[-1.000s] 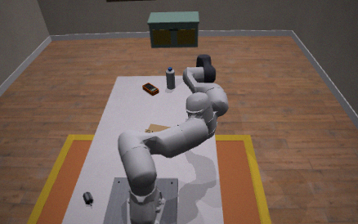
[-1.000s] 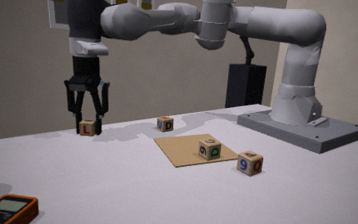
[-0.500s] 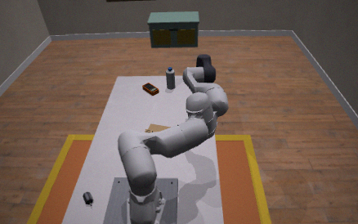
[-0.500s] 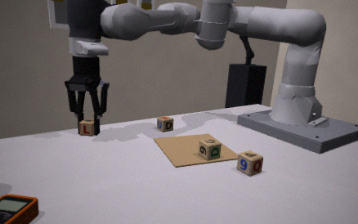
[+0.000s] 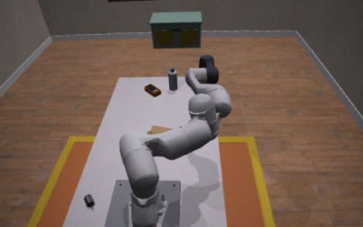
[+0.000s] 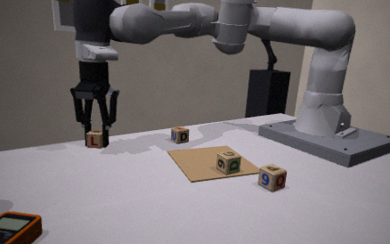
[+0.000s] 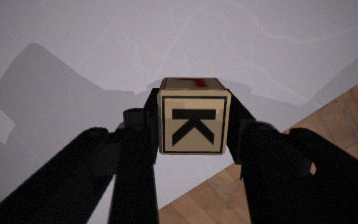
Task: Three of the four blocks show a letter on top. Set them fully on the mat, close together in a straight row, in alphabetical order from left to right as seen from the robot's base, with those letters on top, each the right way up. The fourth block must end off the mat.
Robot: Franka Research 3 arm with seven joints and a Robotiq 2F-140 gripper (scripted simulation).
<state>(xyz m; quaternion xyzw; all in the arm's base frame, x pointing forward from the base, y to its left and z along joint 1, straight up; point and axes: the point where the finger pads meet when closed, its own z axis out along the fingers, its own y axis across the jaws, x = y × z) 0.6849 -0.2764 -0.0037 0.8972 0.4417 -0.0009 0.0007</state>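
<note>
My hand is 260 mm to the right of the tan mat, 240 mm past it and 30 mm above it. Also, from my hand: small dark object: 680 mm behind, 570 mm to the left, 20 mm below; block: 250 mm behind, 70 mm to the left, 10 mm below; grey can: 290 mm ahead, 230 mm to the left, 50 mm above.
</note>
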